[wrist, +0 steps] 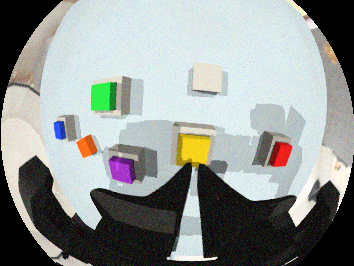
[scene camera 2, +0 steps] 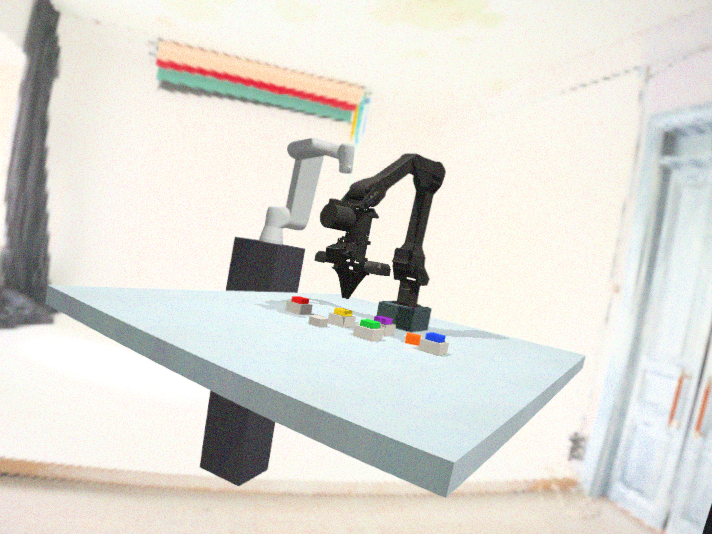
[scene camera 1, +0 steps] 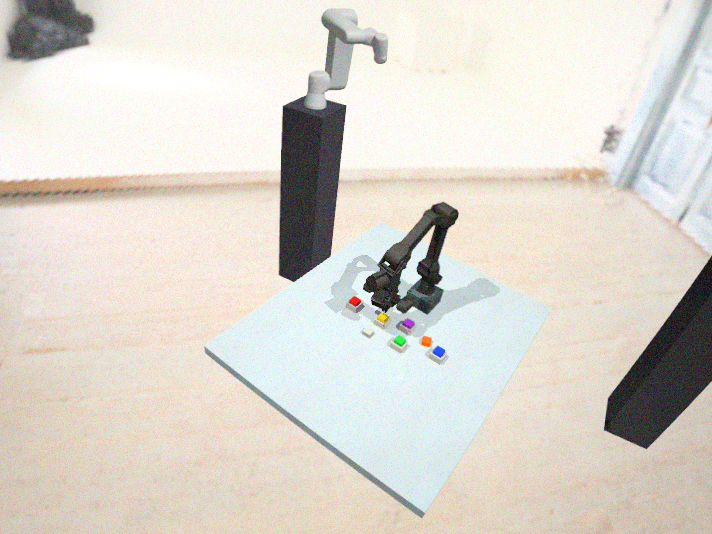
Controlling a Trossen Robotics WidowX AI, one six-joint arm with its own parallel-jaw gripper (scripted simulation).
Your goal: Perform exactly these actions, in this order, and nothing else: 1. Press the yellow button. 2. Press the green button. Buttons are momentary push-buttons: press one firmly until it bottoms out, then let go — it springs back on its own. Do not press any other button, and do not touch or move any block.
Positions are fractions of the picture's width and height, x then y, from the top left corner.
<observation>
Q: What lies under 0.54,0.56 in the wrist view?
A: A yellow button.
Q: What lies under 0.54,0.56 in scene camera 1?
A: My gripper.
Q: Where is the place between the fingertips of my gripper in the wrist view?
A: At 0.55,0.63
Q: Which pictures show my gripper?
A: The wrist view, scene camera 2 and scene camera 1: all of them.
</observation>
